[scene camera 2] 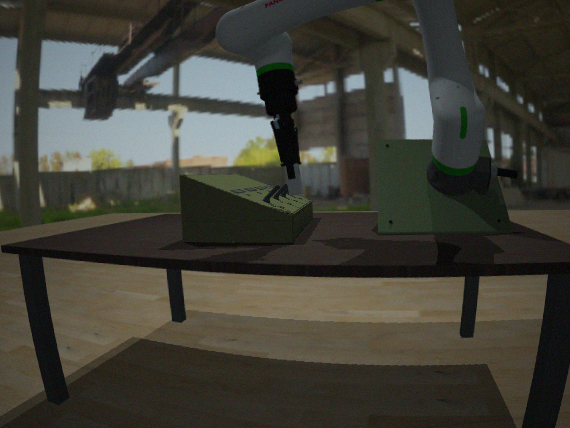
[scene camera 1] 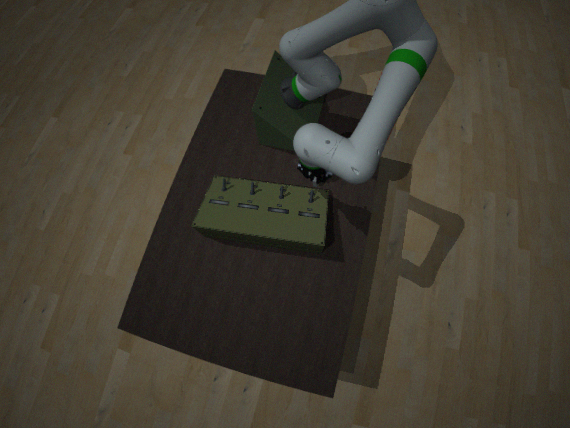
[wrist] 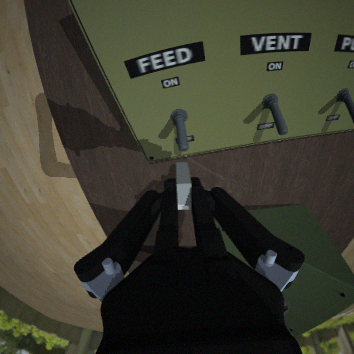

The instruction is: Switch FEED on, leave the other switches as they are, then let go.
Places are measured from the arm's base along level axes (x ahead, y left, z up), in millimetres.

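Where they show: gripper, between the fingertips: [scene camera 2: 296,194] [scene camera 1: 315,183] [wrist: 181,171]; arm's base, origin of its link: [scene camera 2: 452,175] [scene camera 1: 292,93].
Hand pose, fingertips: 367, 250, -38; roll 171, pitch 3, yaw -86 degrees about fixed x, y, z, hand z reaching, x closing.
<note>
Each offset is from my fingertips to the top centre of the thing, as dx, dy, dz. Level surfaces: height alone.
The green switch box [scene camera 1: 260,227] [scene camera 2: 235,225] [wrist: 215,100] has several grey toggle levers in a row. The FEED lever @(+59, +3, +25) [scene camera 1: 312,196] [wrist: 181,132] leans to its OFF side, toward the gripper; its OFF label is partly covered. The VENT lever @(+115, -230, +25) [scene camera 1: 253,188] is one of the row in scene camera 1; beside FEED in the wrist view, the VENT switch @(+87, -114, +25) [wrist: 276,115] and the partly cut-off third lever [wrist: 346,101] also lean to OFF. My gripper [scene camera 1: 315,181] [scene camera 2: 294,186] [wrist: 181,171] is shut and empty, its tips close beyond the FEED lever's free end; contact cannot be told.
A dark green slanted block [scene camera 1: 280,117] [scene camera 2: 405,200] [wrist: 280,227] stands on the brown table @(dz -102) [scene camera 1: 240,300] [scene camera 2: 100,235] [wrist: 280,172] behind the gripper, with a part of the arm in front of it. The other levers stand in line beside FEED.
</note>
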